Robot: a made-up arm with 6 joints. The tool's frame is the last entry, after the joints. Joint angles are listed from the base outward. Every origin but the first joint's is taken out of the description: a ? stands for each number. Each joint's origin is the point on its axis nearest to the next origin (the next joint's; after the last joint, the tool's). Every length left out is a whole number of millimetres.
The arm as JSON. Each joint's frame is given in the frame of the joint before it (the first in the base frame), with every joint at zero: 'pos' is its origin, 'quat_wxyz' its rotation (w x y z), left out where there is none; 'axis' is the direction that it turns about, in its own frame. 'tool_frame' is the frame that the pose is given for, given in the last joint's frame.
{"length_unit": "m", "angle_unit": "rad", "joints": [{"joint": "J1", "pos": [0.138, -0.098, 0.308], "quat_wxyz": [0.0, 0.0, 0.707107, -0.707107], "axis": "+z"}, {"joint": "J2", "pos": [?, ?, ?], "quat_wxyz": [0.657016, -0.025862, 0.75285, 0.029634], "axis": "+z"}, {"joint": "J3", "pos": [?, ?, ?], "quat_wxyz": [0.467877, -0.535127, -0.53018, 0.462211], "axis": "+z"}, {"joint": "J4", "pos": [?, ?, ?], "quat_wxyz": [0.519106, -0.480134, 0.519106, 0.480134], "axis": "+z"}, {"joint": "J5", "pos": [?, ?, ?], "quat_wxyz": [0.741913, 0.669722, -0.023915, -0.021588], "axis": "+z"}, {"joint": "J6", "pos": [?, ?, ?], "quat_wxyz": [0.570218, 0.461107, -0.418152, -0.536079], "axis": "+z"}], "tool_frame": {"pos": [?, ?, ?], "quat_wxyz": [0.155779, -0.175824, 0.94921, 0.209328]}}
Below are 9 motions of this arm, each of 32 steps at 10 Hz.
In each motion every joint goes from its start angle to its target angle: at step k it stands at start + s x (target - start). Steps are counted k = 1, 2, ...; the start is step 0. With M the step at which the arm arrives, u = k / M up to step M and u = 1 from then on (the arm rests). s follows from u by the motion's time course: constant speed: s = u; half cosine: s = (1 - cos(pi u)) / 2; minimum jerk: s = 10 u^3 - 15 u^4 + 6 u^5.
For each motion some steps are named. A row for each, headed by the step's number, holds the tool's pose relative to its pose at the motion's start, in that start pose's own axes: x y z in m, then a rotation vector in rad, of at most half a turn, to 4 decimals.
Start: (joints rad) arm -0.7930 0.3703 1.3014 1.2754 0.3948 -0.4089
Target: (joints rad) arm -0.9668 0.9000 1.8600 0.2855 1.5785 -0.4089
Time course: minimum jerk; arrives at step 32
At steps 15, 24, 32:
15: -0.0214 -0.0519 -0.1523 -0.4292 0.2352 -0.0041
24: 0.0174 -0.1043 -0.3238 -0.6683 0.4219 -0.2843
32: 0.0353 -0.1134 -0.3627 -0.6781 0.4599 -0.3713

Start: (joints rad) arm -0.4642 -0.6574 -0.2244 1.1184 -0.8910 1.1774
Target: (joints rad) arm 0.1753 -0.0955 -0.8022 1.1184 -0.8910 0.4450
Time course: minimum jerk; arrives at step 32
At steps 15, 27, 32:
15: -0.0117 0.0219 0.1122 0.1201 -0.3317 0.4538
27: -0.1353 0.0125 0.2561 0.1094 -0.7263 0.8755
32: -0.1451 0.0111 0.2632 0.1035 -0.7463 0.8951

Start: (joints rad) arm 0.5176 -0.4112 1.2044 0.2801 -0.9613 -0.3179
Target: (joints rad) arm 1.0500 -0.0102 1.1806 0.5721 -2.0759 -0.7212
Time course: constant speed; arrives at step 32
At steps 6, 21, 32:
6: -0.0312 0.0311 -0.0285 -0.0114 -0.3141 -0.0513
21: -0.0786 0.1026 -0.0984 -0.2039 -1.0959 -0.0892
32: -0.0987 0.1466 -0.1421 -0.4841 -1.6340 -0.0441

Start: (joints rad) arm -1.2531 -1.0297 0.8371 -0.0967 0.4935 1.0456
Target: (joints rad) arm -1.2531 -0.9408 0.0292 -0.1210 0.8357 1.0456
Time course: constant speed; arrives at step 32
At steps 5, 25, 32:
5: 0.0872 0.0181 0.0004 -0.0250 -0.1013 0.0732
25: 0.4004 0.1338 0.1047 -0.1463 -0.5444 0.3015
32: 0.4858 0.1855 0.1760 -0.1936 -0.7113 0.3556

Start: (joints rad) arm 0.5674 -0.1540 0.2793 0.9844 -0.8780 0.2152
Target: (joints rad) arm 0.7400 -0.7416 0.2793 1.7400 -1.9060 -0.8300
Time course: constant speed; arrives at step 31
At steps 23, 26, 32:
23: -0.0385 -0.0368 -0.0715 0.3249 -0.7488 -0.5344
26: -0.0451 -0.0467 -0.0796 0.2609 -0.8475 -0.6049
32: -0.0604 -0.0654 -0.0929 0.1028 -0.9807 -0.7103

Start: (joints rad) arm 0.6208 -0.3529 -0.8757 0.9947 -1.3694 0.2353
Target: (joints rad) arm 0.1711 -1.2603 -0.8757 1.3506 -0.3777 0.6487
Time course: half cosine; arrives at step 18
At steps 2, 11, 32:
2: 0.0008 -0.0154 -0.0099 -0.0024 0.0479 -0.0278
11: -0.0698 -0.3079 -0.2508 -0.0142 1.1546 -0.4091
32: -0.1837 -0.4253 -0.3773 0.0454 1.7352 -0.4135

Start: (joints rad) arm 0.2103 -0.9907 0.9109 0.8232 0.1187 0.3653
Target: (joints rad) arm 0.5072 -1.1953 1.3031 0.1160 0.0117 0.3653
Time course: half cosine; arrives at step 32
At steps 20, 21, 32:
20: -0.1657 0.1959 -0.1100 -0.0487 -0.2330 -0.4387
21: -0.1742 0.2110 -0.1129 -0.0577 -0.2415 -0.4666
32: -0.2194 0.3035 -0.1185 -0.1262 -0.2761 -0.6270

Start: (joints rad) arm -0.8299 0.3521 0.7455 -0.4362 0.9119 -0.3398
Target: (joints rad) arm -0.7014 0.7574 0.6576 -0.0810 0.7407 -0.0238
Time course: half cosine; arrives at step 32
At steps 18, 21, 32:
18: 0.0196 -0.0142 -0.0160 -0.0208 -0.1388 -0.2172
21: 0.0229 -0.0194 -0.0181 -0.0258 -0.1686 -0.2655
32: 0.0275 -0.0311 -0.0202 -0.0353 -0.2230 -0.3552

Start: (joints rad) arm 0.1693 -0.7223 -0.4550 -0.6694 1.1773 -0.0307
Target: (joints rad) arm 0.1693 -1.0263 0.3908 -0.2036 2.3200 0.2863
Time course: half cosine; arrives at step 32
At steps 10, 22, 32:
10: -0.1022 0.0692 0.0491 0.0627 0.4211 0.0987
22: -0.2789 0.1835 0.2475 0.1125 1.2881 0.6615
32: -0.3201 0.2073 0.3419 0.0938 1.5091 1.0071

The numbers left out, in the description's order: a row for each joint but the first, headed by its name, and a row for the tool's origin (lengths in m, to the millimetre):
J2: -0.306 0.006 0.0
J3: -0.013 -0.072 0.0
J4: -0.305 -0.595 0.0
J5: 0.017 -0.076 0.0
J6: -0.007 -0.025 0.0
tool: 0.038 -0.039 0.0

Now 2 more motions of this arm.
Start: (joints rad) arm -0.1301 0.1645 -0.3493 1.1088 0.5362 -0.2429
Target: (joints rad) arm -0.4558 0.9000 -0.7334 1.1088 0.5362 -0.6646
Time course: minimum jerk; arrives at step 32
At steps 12, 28, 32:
12: 0.0446 0.0427 0.1754 -0.1856 0.1512 0.1241
28: 0.2537 0.3609 0.4826 -0.5729 0.6287 0.3654
32: 0.2591 0.3708 0.4858 -0.5802 0.6405 0.3687

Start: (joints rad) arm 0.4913 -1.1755 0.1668 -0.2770 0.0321 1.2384
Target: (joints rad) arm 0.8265 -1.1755 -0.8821 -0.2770 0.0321 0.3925
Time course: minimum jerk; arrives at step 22
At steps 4, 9, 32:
4: 0.0252 0.0159 -0.0136 0.0452 -0.0247 0.0606
9: 0.1812 0.1441 -0.0789 0.3351 -0.2121 0.4360
32: 0.4737 0.5268 -0.0211 0.9318 -0.8516 1.2195

